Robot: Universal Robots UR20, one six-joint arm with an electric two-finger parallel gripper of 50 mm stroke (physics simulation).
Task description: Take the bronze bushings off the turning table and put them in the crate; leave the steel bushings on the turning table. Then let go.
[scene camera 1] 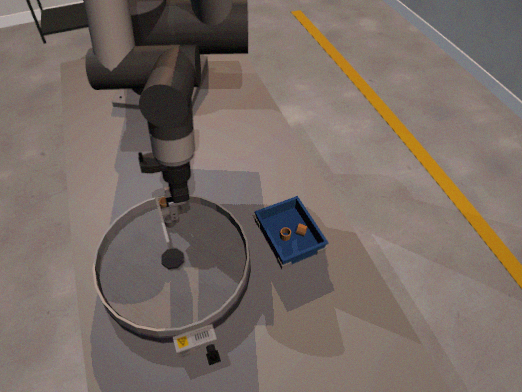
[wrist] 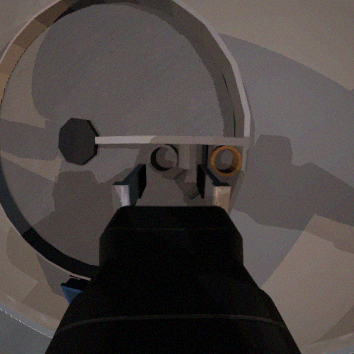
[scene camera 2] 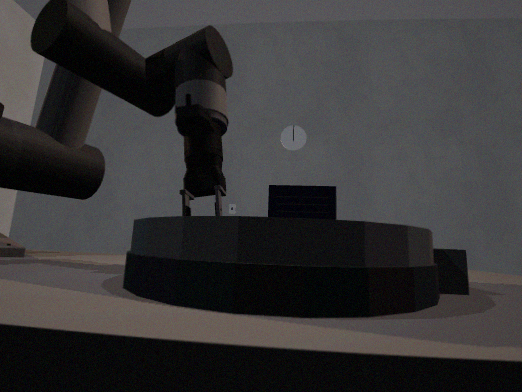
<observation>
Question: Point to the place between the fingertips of my gripper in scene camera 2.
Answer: At 203, 224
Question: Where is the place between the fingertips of my gripper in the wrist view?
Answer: At 171, 174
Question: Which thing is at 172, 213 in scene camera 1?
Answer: My gripper.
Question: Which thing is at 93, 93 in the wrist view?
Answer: A turning table.
</observation>
